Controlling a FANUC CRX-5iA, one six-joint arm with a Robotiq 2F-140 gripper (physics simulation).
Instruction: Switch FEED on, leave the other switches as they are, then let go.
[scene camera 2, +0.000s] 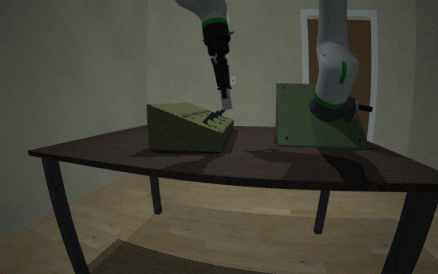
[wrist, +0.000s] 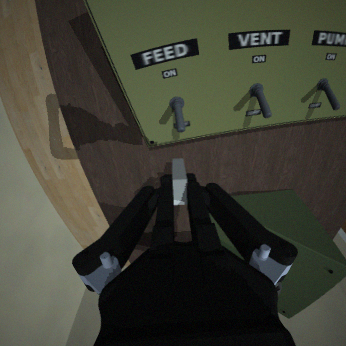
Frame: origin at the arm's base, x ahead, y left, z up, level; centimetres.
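Where they show: gripper, fingertip midpoint: (scene camera 2: 227, 109) (wrist: 177, 168); arm's base, link origin: (scene camera 2: 326, 108).
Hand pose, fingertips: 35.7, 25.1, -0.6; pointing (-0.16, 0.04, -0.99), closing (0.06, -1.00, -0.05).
Note:
Things, the pixels of their top centre, and the offset from my fingertips, as dx, dy, dz. Level surfaces: height alone.
- FEED switch, top centre: (wrist: 178, 119) +6.8, +0.1, -0.7
- VENT lever, top centre: (wrist: 268, 104) +9.6, -11.5, -0.7
- PUMP lever, top centre: (wrist: 339, 97) +12.5, -23.2, -0.7
- dark table, surface height: dz -13.4
The sloped olive switch box (scene camera 2: 175, 132) (wrist: 215, 85) stands on the table. In the wrist view the FEED switch (wrist: 178, 115) is a grey lever below its FEED label (wrist: 165, 53); it leans away from ON, over its lower tag. The VENT lever (wrist: 261, 100) and the PUMP lever (wrist: 329, 94) also lean away from ON. My gripper (scene camera 2: 227, 102) (wrist: 177, 168) is shut and empty. Its tips are just above the levers near the box's low edge in the scene view, and show below the FEED lever, roughly in line with it, in the wrist view.
A green panel box (scene camera 2: 295, 117) (wrist: 270, 215) stands on the dark table (scene camera 2: 200, 167) (wrist: 235, 165), to the right of the switch box in the scene view. A white arm part (scene camera 2: 337, 70) with a dark end hangs in front of it. A door stands behind.

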